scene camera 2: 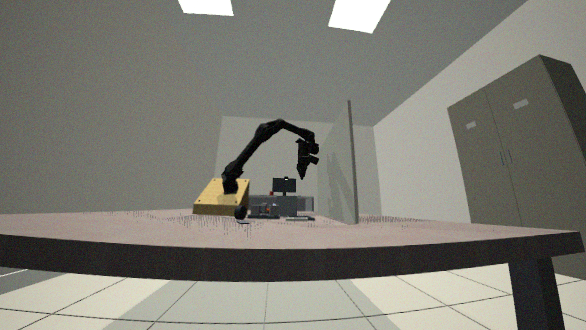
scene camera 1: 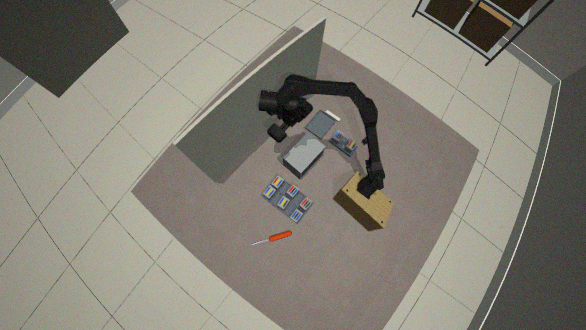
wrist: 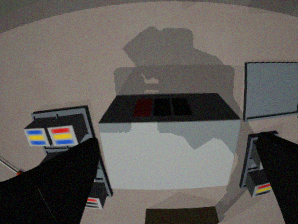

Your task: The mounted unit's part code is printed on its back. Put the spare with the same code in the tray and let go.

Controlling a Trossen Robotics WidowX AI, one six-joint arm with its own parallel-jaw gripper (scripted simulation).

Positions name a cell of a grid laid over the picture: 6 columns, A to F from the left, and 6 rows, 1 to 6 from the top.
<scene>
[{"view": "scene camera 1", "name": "mounted unit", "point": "D3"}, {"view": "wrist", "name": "my gripper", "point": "D4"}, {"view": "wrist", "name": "mounted unit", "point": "D4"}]
</scene>
